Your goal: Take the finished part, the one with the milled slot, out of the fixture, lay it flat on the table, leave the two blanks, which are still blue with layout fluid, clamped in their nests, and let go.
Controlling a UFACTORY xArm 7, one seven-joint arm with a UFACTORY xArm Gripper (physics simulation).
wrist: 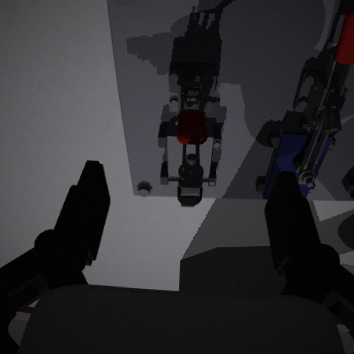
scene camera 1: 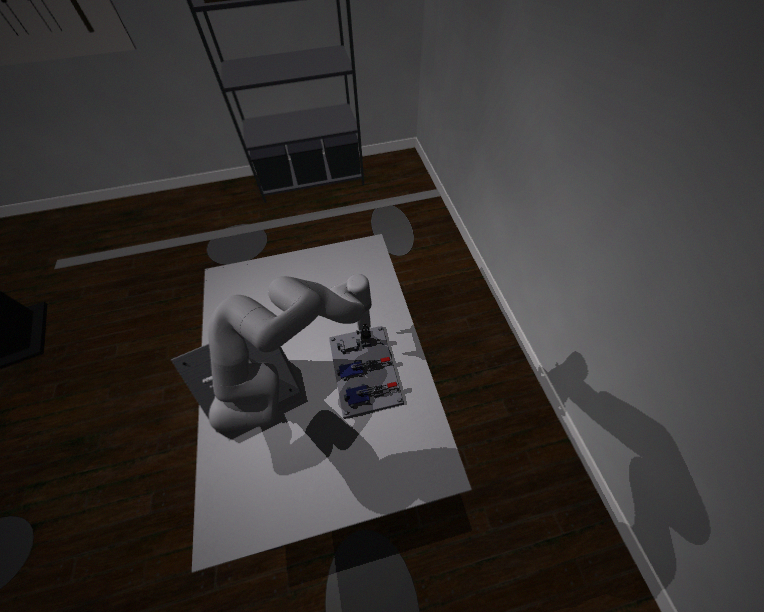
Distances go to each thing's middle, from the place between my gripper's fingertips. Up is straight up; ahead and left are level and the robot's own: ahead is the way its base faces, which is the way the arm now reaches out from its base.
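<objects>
I see that the finished part (wrist: pixel 174 148) is 110 mm below my hand, and it is also 20 mm to the left of my hand and 80 mm behind it.
</objects>
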